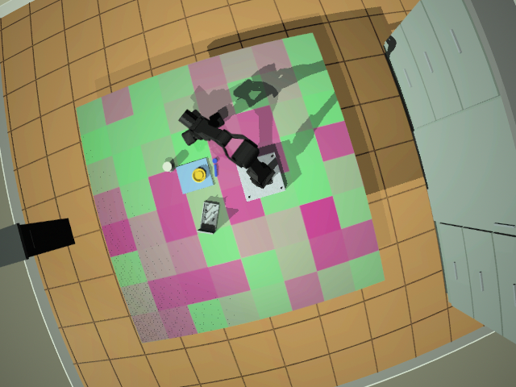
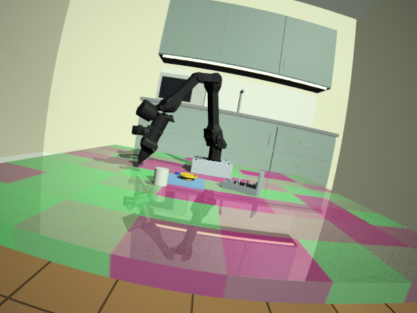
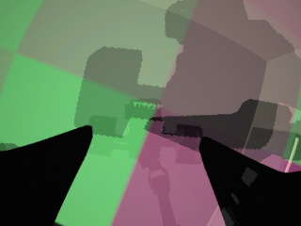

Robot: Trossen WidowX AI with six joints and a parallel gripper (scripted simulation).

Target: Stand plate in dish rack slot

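Now: the yellow plate 7 cm ahead of my gripper tip, 21 cm to the left of it and 1 cm below it. The rest, counted from my gripper tip: blue utensil (1 cm behind, 18 cm to the left, 2 cm below); then white cup (20 cm ahead, 13 cm to the left); then light blue mat (10 cm ahead, 20 cm to the left, 2 cm below).
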